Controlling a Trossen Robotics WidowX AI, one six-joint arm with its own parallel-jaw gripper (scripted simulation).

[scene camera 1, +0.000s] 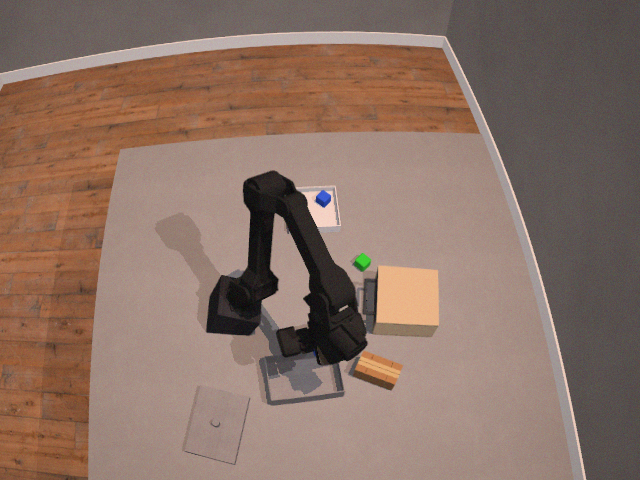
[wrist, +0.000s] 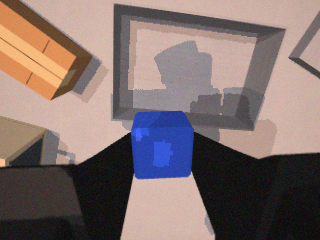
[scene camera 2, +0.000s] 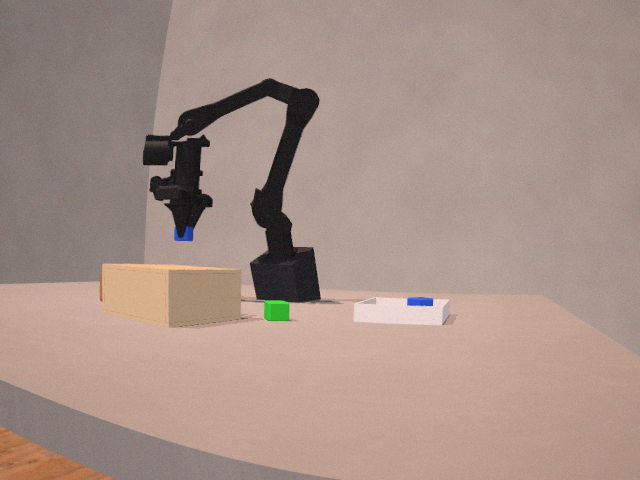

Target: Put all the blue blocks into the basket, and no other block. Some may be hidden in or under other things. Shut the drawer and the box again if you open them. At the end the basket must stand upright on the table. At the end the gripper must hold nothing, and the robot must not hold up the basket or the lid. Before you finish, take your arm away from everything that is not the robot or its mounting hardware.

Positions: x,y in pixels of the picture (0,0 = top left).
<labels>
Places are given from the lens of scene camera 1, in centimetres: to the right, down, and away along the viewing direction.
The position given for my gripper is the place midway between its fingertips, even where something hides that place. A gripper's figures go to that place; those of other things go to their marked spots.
my gripper (scene camera 1: 319,347): 0, 25, 121
white basket (scene camera 1: 327,219): 2, -6, 156
</labels>
